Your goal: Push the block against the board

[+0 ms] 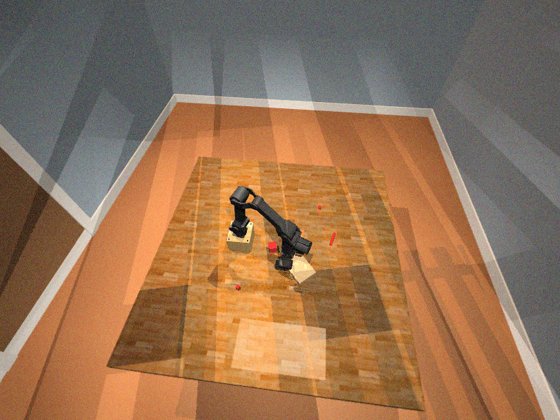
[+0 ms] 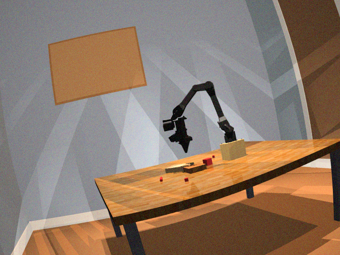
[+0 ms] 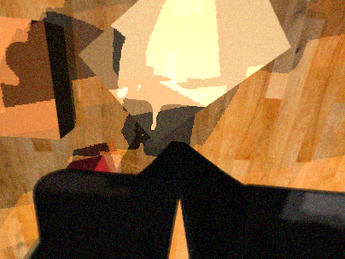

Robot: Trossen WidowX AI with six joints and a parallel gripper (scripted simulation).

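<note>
My gripper tip is 6 cm short of the pale flat block and 8 cm above it. Also, from my gripper tip: brown board (1 cm behind, 16 cm to the left, 8 cm below); red cube (11 cm behind, 7 cm to the left, 8 cm below); red stick (19 cm ahead, 23 cm to the left, 9 cm below).
</note>
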